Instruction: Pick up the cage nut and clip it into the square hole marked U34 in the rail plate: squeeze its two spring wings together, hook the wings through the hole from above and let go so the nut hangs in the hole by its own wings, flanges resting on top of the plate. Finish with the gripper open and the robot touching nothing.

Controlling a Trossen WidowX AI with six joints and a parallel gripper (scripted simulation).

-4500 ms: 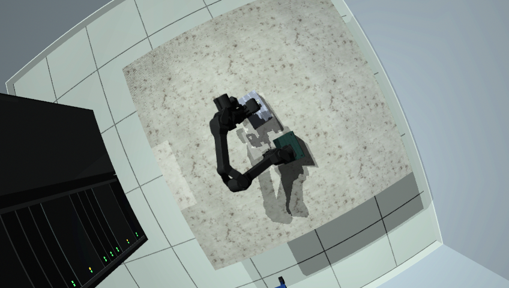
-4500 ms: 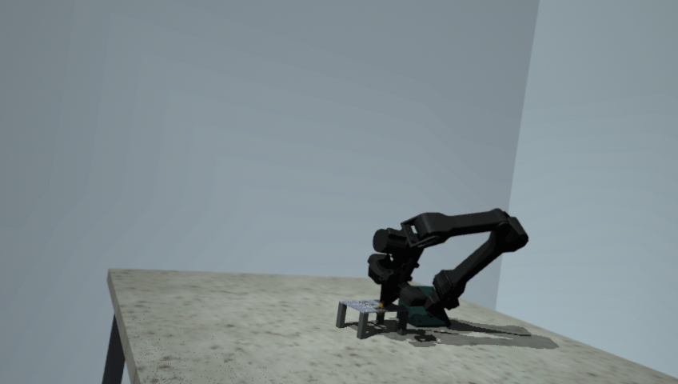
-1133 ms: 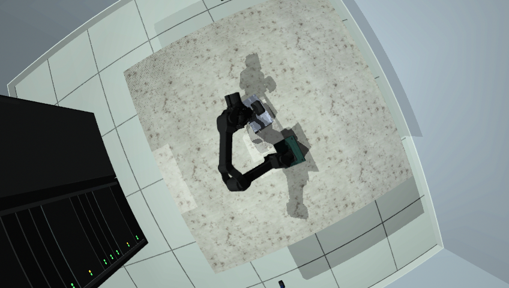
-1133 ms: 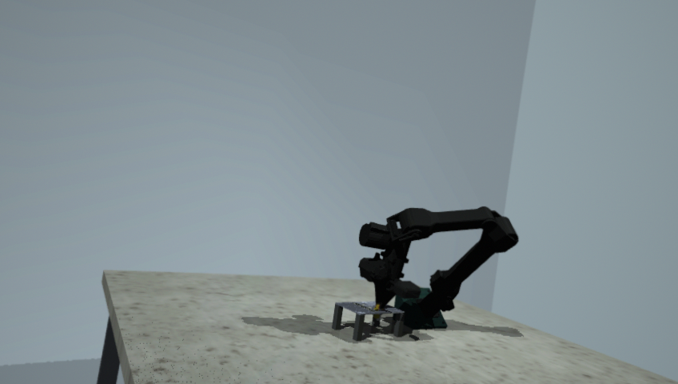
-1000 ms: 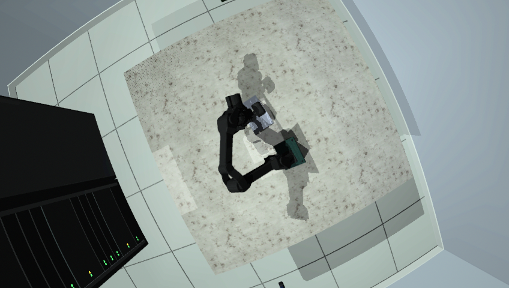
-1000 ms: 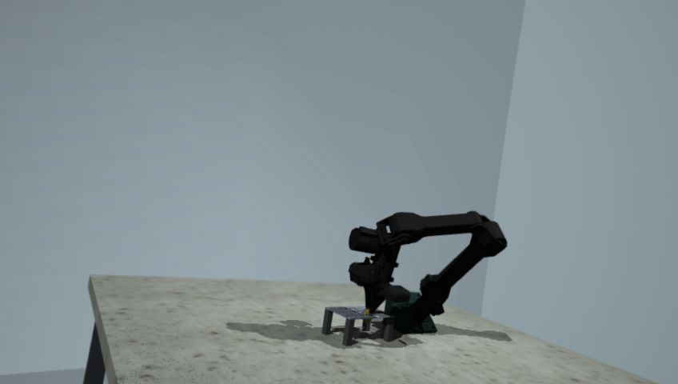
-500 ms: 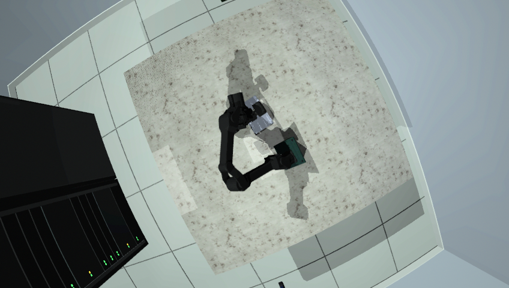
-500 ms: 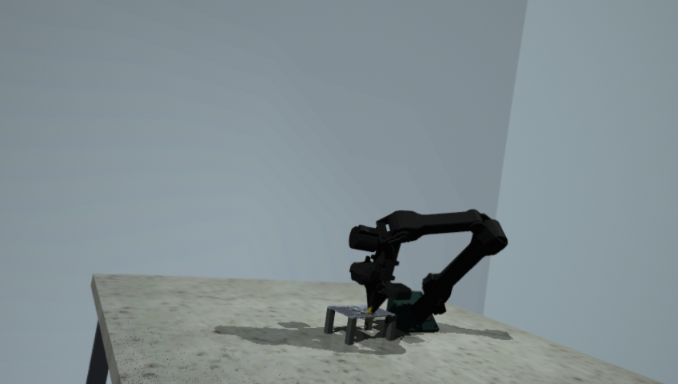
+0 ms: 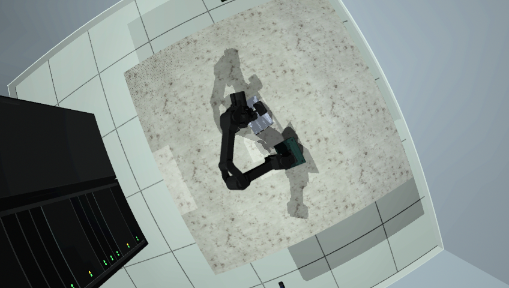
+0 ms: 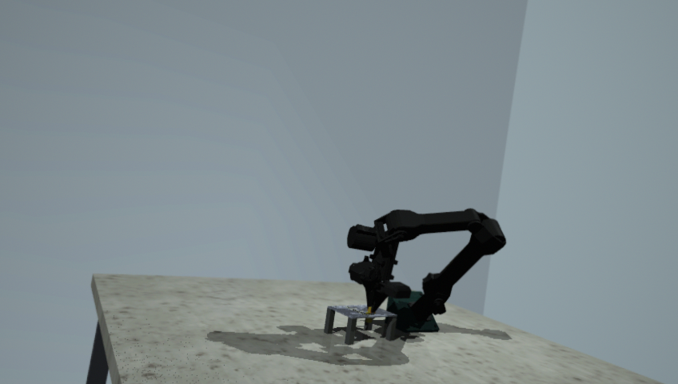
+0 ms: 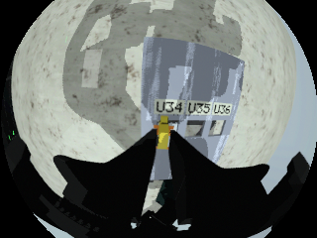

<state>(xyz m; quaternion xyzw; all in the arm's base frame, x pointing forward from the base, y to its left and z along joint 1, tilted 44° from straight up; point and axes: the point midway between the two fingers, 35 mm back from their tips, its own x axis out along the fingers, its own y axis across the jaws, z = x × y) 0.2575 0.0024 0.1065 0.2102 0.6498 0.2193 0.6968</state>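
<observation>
Right now my gripper tip is 10 mm above the cage nut.
</observation>
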